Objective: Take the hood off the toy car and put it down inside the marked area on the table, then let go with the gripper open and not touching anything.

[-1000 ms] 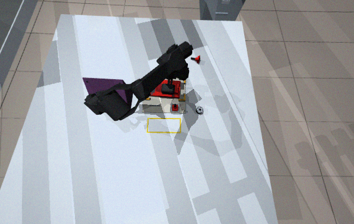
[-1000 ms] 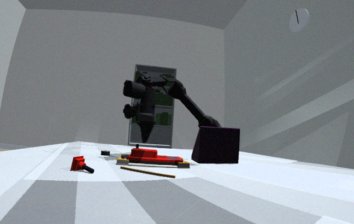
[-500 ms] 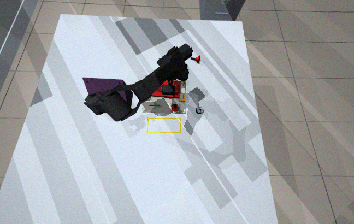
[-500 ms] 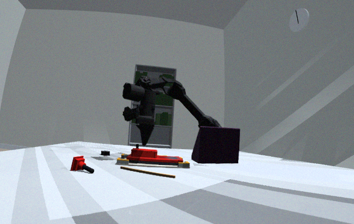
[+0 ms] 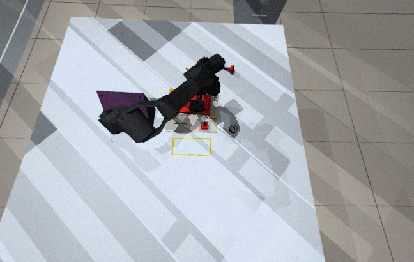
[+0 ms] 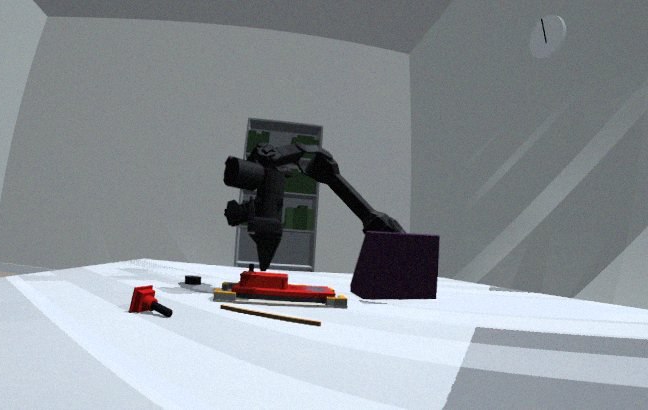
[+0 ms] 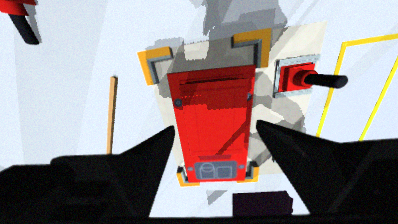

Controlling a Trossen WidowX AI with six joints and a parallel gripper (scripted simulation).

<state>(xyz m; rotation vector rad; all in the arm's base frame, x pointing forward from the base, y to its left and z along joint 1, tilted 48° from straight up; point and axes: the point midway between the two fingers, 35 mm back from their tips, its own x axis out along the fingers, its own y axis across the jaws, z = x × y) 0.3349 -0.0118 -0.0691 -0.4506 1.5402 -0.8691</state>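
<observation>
Right now my gripper tip is 30 mm past the pale base plate, 20 mm to the left of it and 50 mm above it. Round my gripper tip: thin wooden stick 20 mm ahead, 180 mm to the left, 60 mm below.
</observation>
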